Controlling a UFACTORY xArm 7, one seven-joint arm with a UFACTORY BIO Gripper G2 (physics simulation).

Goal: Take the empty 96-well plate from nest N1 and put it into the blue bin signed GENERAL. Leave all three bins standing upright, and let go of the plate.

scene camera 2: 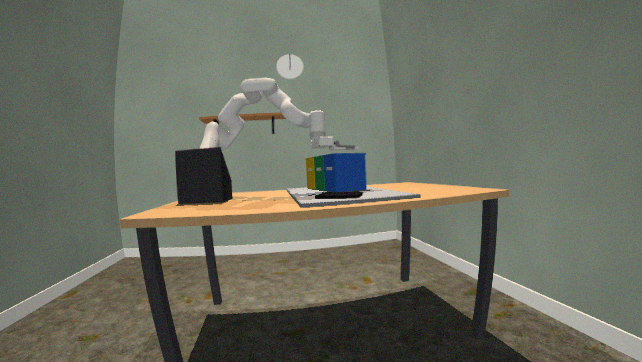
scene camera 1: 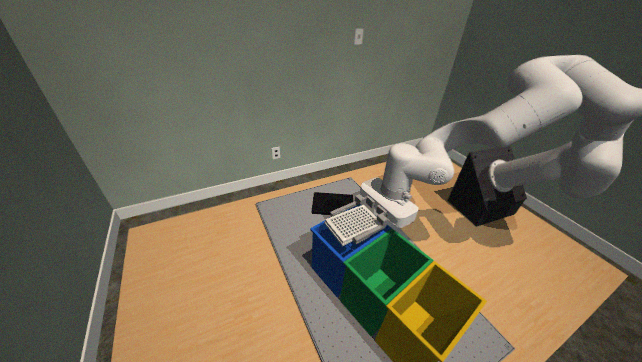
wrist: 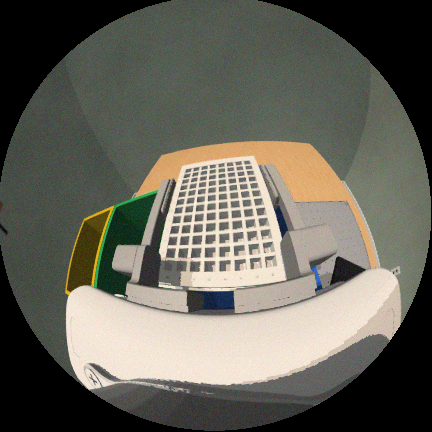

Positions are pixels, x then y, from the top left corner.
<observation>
blue bin: scene camera 2 343, 172; scene camera 1 328, 255; wrist 211, 299
</observation>
